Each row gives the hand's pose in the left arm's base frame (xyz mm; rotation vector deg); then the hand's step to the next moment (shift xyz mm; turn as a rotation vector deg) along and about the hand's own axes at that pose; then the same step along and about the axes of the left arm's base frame.
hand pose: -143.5 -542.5 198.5 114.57 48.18 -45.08
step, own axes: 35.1 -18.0 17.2 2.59 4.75 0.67
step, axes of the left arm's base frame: 2.6 3.2 -42.8 5.07 -1.99 -0.24
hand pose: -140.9 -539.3 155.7 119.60 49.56 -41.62
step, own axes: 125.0 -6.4 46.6 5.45 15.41 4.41
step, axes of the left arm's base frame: 61.7 8.0 -118.2 14.17 -9.26 0.10
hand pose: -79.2 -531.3 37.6 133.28 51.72 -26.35
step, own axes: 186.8 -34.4 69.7 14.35 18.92 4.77
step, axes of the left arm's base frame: 101.5 67.7 -161.4 22.90 -7.19 -3.25
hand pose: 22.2 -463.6 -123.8 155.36 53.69 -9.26
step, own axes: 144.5 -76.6 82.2 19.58 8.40 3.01
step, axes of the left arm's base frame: 64.5 119.5 -122.7 20.52 4.34 -4.82
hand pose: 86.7 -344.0 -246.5 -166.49 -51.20 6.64
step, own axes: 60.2 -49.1 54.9 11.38 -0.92 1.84
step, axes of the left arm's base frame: 16.8 78.3 -51.3 8.69 7.30 -2.21
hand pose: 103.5 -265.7 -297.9 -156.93 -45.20 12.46
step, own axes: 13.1 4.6 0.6 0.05 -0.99 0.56
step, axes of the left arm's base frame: 13.2 3.5 -2.9 -0.57 0.96 -0.23
